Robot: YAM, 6 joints.
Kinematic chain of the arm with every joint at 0, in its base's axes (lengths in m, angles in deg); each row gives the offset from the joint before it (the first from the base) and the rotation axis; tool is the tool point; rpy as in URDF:
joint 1: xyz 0 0 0.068 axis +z
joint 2: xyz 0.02 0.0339 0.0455 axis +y
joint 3: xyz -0.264 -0.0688 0 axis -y
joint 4: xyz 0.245 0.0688 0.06 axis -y
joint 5: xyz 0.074 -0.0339 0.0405 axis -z
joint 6: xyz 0.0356 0 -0.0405 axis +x
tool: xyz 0 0 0 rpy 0 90 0
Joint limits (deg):
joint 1: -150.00..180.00
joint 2: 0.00..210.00
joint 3: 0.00..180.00
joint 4: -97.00..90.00
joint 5: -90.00..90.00
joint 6: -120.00..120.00
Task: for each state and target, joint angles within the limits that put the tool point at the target. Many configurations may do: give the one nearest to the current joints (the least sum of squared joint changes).
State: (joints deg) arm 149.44 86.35 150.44 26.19 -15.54 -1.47
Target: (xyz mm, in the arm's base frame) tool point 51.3 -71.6 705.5
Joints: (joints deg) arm 136.11 63.87 133.83 29.81 -26.78 -1.47
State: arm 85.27 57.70 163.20 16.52 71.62 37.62
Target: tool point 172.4 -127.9 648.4
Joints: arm 133.92 54.53 145.11 11.42 84.84 37.62
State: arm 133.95 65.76 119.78 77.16 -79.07 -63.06
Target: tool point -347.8 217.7 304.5
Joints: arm 143.01 110.38 73.42 70.36 -83.75 -63.06
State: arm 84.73 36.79 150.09 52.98 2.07 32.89
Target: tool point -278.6 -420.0 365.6
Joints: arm 56.44 31.83 160.04 74.62 0.08 32.89
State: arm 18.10 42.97 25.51 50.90 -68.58 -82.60
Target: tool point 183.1 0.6 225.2
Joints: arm -10.00 54.34 14.13 46.40 -65.44 -82.60
